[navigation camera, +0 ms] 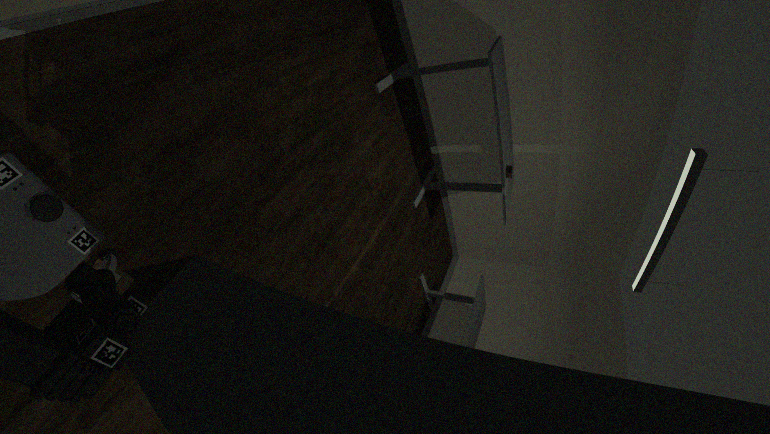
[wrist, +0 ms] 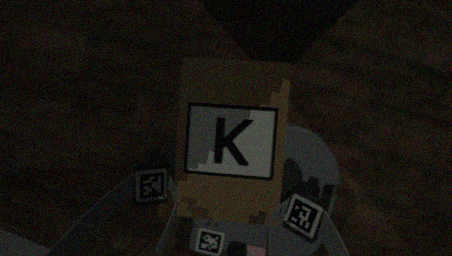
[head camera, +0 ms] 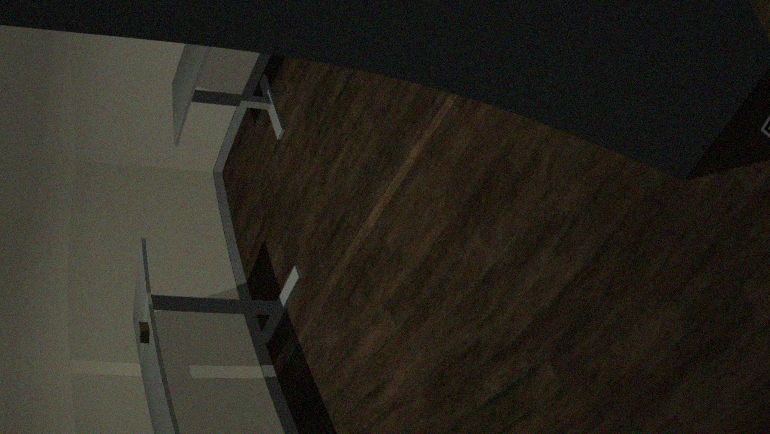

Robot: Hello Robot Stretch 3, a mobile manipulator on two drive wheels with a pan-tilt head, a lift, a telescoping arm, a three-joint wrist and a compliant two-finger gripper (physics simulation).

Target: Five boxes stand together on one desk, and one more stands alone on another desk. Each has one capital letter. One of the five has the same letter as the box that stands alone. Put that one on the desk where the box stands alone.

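Frame: origin at the robot's base, x left, y ahead, z down, level; millimetres.
Seen in the pictures: gripper, fingertip midpoint: (wrist: 233, 167); robot's base at its link origin: (navigation camera: 47, 206).
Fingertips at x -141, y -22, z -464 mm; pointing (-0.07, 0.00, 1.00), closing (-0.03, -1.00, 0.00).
Offsets run from my fingertips to a thing's top centre. "spot": to the spot under its first point. Level surfaces: height alone.
A brown box with a black K on a white label {spot: dy +4, dx -29, dz -54 mm} (wrist: 231, 141) is between the fingers of my gripper (wrist: 233, 167), which is shut on it. In the navigation view, part of the held box {spot: dy +22, dx -57, dz -52 mm} (navigation camera: 124, 282) shows at the left beside the dark wrist parts. Across the room stands a pale desk {dz -486 mm} (head camera: 154, 393) (navigation camera: 500, 102) with a small brown object (head camera: 143, 332) (navigation camera: 509, 171) on it, like a box; any letter on it is too small to read. The group of boxes on one desk does not show.
A large dark, flat surface (head camera: 458, 48) (navigation camera: 323, 377) is close by. A second pale desk (head camera: 187, 88) (navigation camera: 479, 312) stands past it near the wall. Wooden floor {dz +464 mm} (head camera: 458, 242) (navigation camera: 242, 161) lies between. My base (navigation camera: 37, 248) shows at the left.
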